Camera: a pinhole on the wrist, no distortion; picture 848 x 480 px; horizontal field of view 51.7 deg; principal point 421.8 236.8 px. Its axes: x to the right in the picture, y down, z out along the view. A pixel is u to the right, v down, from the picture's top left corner.
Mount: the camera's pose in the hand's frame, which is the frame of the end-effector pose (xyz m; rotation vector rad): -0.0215 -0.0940 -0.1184 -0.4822 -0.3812 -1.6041
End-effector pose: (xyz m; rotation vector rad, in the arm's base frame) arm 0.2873 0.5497 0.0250 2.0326 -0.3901 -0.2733
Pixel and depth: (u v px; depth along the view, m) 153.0 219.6 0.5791
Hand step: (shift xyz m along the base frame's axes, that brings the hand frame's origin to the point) -0.1343 -0.3968 0.1817
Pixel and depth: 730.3 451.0 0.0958
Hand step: 0.0261 0.0466 -0.0575
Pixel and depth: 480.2 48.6 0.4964
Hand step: -0.2203 -0.2933 -0.0241
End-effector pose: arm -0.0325 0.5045 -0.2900 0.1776 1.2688 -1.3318
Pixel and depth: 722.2 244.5 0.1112
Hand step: -0.0524 -0.0116 0.0461
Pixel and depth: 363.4 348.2 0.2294
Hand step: 0.0588 -0.0544 -0.0124
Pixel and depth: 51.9 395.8 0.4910
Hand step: 0.3319 -0.1018 -0.1919
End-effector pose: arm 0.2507 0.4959 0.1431 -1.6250 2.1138 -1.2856
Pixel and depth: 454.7 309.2 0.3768
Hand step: 0.0512 -0.1392 -0.1749
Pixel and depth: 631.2 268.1 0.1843
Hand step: 0.0640 -0.0307 -0.0118
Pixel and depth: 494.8 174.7 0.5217
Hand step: 0.1197 -0.1612 -0.3209
